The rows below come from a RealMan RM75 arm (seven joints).
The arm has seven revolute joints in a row. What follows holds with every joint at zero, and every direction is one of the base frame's. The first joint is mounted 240.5 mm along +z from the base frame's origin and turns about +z. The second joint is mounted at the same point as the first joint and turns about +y. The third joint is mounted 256 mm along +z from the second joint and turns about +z. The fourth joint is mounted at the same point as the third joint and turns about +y. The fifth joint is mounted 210 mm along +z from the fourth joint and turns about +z. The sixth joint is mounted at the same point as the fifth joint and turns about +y. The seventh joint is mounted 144 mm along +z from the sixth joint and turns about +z. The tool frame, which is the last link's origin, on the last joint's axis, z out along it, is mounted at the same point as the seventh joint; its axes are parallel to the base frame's.
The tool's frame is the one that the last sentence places.
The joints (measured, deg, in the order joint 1, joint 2, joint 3, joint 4, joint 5, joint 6, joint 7), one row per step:
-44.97, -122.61, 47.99, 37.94, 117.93, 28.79, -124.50
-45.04, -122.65, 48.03, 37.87, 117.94, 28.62, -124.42
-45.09, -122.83, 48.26, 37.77, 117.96, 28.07, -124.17
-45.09, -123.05, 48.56, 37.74, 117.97, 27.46, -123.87
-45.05, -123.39, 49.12, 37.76, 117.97, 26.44, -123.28
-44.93, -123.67, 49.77, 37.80, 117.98, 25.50, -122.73
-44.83, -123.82, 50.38, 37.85, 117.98, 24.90, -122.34
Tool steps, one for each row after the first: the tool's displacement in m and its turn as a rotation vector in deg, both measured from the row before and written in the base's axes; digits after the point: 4 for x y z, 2 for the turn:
0.0003, 0.0002, -0.0004, 0.03, 0.11, -0.02
0.0004, 0.0000, -0.0016, 0.11, 0.40, -0.03
0.0004, -0.0001, -0.0016, 0.15, 0.47, -0.06
0.0007, -0.0002, -0.0023, 0.28, 0.92, -0.18
0.0002, -0.0004, -0.0021, 0.22, 0.97, -0.18
0.0004, -0.0003, -0.0015, 0.06, 0.78, -0.24

